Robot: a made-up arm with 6 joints. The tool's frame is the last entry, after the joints. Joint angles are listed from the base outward. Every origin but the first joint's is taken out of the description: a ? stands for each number. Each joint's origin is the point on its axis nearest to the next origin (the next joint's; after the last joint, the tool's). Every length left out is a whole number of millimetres.
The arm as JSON. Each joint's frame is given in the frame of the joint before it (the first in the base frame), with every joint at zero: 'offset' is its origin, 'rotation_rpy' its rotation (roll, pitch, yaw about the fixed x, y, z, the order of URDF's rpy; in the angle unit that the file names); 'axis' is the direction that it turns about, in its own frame. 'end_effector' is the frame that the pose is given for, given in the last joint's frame.
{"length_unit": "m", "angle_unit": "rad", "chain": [
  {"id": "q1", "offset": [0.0, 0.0, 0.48], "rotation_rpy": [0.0, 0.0, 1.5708], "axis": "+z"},
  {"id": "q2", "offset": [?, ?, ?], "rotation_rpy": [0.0, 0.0, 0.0], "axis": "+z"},
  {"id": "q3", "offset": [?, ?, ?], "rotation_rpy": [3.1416, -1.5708, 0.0], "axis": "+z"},
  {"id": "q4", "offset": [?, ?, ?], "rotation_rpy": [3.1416, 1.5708, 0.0], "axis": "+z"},
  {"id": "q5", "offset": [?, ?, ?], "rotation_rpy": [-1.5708, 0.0, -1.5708], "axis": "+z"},
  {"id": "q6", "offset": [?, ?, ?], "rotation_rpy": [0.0, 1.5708, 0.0], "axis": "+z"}
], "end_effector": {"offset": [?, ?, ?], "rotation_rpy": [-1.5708, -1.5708, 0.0]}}
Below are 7 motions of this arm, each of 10 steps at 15 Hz.
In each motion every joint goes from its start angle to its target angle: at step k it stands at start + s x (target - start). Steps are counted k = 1, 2, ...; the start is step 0. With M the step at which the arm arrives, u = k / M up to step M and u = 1 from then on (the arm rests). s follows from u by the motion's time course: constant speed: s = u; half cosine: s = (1 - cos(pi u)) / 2; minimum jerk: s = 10 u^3 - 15 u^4 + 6 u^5.
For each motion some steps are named. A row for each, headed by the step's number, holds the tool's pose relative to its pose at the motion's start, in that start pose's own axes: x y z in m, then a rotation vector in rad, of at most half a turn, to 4 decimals.
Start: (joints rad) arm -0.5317 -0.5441 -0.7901 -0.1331 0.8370 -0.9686
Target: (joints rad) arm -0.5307 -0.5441 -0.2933 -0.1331 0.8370 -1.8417
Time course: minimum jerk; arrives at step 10
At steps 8, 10:
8: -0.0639 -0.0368 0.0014 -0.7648 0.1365 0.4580
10: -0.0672 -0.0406 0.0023 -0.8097 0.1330 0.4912

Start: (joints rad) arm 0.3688 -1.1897 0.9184 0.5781 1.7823 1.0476
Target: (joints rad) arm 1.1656 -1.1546 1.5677 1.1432 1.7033 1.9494
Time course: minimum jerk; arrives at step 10
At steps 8, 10:
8: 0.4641 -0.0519 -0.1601 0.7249 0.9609 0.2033
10: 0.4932 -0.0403 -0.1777 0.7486 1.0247 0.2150

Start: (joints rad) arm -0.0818 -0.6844 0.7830 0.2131 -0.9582 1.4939
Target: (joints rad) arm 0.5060 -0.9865 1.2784 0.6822 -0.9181 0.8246
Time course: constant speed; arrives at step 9
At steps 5, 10:
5: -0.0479 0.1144 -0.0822 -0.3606 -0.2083 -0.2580
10: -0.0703 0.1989 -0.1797 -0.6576 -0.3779 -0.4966

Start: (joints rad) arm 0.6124 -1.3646 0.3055 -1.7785 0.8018 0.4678
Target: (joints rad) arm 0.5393 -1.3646 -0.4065 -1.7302 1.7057 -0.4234
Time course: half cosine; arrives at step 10
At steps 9, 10:
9: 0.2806 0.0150 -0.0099 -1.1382 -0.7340 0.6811
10: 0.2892 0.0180 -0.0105 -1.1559 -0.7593 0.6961

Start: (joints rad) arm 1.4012 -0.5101 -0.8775 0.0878 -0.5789 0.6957
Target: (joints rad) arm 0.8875 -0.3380 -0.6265 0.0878 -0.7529 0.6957
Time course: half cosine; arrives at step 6
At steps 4, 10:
4: -0.1235 0.1471 0.0089 -0.0483 0.0612 -0.3953
10: -0.1535 0.1995 0.0049 -0.0461 0.0784 -0.5289

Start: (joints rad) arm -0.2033 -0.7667 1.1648 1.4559 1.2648 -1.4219
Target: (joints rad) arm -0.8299 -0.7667 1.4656 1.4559 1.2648 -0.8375
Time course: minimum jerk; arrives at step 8
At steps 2, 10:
2: -0.0262 -0.0185 -0.0082 0.0297 -0.0040 0.0649
10: -0.1980 -0.2263 -0.0341 0.3455 0.1270 0.6476

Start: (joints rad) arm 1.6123 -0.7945 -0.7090 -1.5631 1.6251 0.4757
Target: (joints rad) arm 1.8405 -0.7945 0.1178 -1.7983 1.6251 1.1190
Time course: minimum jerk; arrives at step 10
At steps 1, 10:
1: -0.0026 0.0001 -0.0007 0.0086 -0.0044 -0.0059
10: -0.2311 0.1014 -0.1460 1.0032 -0.7396 -0.4907

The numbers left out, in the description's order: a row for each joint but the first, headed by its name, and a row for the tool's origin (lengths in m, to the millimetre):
q2: 0.01 0.05 0.0
q3: -0.32 0.07 0.0
q4: 0.09 0.07 0.0
q5: 0.28 -0.01 0.0
q6: -0.21 -0.09 0.0
tool: 0.04 0.01 0.0

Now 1 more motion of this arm.
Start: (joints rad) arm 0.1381 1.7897 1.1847 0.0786 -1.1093 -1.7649
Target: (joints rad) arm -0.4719 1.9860 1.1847 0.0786 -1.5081 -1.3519
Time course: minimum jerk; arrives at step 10
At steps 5, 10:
5: 0.0506 0.0362 -0.0096 0.3461 -0.1709 0.2000
10: 0.1148 0.0712 -0.0171 0.6542 -0.3310 0.4340

